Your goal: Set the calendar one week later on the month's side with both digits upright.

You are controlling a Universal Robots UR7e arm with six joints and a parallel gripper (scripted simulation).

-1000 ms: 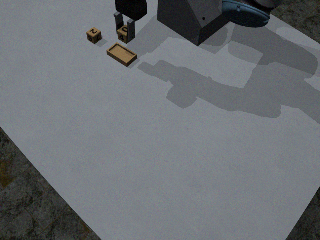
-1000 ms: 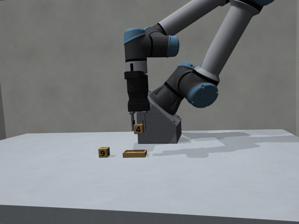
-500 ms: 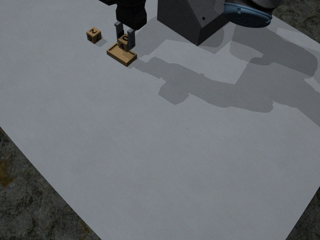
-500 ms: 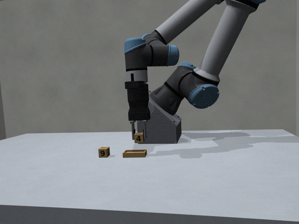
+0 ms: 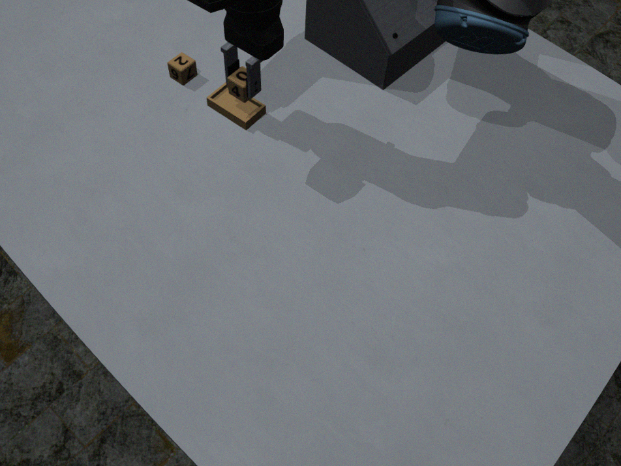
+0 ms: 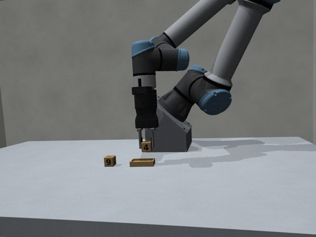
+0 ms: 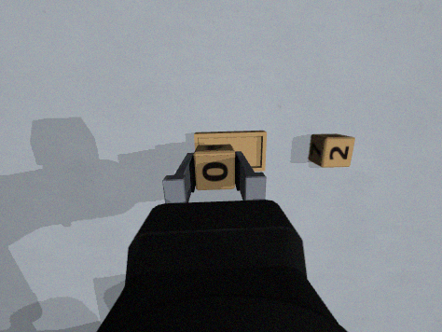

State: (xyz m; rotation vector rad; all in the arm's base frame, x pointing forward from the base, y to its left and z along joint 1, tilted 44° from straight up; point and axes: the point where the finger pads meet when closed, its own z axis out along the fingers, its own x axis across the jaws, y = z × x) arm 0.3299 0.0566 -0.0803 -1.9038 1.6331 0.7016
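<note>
The wooden tray is 7 cm below my hand and 2 cm to the right of it.
</note>
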